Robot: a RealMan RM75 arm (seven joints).
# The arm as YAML. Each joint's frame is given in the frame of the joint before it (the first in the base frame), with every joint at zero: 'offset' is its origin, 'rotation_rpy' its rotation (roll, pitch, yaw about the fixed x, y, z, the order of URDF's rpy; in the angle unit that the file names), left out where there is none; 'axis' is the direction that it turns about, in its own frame. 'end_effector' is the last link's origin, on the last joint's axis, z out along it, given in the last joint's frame.
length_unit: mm
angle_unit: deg
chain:
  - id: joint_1
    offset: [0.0, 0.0, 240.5]
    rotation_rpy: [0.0, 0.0, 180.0]
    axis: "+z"
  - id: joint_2
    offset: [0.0, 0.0, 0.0]
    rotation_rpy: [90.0, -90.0, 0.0]
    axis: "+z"
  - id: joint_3
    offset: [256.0, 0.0, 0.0]
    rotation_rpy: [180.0, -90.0, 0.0]
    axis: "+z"
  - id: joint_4
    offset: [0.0, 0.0, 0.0]
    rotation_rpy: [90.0, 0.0, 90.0]
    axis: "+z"
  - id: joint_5
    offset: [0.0, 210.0, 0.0]
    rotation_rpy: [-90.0, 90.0, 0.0]
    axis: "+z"
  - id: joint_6
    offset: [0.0, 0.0, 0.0]
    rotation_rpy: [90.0, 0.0, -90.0]
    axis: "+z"
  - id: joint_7
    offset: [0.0, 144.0, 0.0]
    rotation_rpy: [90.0, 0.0, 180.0]
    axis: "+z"
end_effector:
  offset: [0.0, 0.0, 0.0]
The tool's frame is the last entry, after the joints.
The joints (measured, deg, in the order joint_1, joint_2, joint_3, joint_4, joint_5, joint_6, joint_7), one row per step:
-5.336, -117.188, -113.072, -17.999, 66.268, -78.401, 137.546
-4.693, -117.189, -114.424, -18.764, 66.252, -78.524, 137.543
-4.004, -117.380, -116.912, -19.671, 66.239, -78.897, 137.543
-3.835, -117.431, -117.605, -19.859, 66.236, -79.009, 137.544
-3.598, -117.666, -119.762, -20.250, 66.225, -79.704, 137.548
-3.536, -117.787, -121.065, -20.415, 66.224, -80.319, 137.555
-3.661, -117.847, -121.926, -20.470, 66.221, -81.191, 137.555
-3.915, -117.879, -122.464, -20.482, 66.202, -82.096, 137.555
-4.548, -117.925, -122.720, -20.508, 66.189, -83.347, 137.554
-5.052, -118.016, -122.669, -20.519, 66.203, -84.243, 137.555
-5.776, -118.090, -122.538, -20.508, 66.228, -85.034, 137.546
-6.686, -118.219, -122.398, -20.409, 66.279, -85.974, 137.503
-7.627, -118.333, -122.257, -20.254, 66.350, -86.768, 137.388
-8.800, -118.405, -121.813, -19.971, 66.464, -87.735, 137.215
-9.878, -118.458, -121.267, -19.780, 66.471, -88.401, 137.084
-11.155, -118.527, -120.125, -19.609, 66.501, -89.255, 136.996
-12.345, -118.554, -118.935, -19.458, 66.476, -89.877, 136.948
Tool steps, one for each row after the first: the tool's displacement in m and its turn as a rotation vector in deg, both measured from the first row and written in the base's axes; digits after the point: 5 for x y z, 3 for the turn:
-0.00243, 0.00001, 0.00545, 1.559, 0.086, 0.550
-0.00495, 0.00099, 0.01335, 4.171, -0.141, 1.366
-0.00571, 0.00111, 0.01546, 4.870, -0.219, 1.617
-0.00627, 0.00237, 0.02128, 6.965, -0.808, 1.996
-0.00611, 0.00319, 0.02488, 8.205, -1.268, 2.036
-0.00448, 0.00433, 0.02751, 9.019, -1.857, 1.562
-0.00203, 0.00589, 0.02936, 9.544, -2.455, 0.817
0.00312, 0.00937, 0.03055, 9.817, -3.282, -0.731
0.00758, 0.01184, 0.03031, 9.769, -3.925, -1.991
0.01264, 0.01552, 0.02984, 9.612, -4.520, -3.402
0.01890, 0.01979, 0.02881, 9.359, -5.329, -5.036
0.02484, 0.02405, 0.02763, 9.024, -6.111, -6.503
0.03218, 0.02868, 0.02562, 8.281, -7.042, -8.350
0.03868, 0.03312, 0.02377, 7.584, -7.721, -9.968
0.04731, 0.03758, 0.02039, 6.319, -8.454, -12.224
0.05497, 0.04160, 0.01722, 5.079, -8.961, -14.244

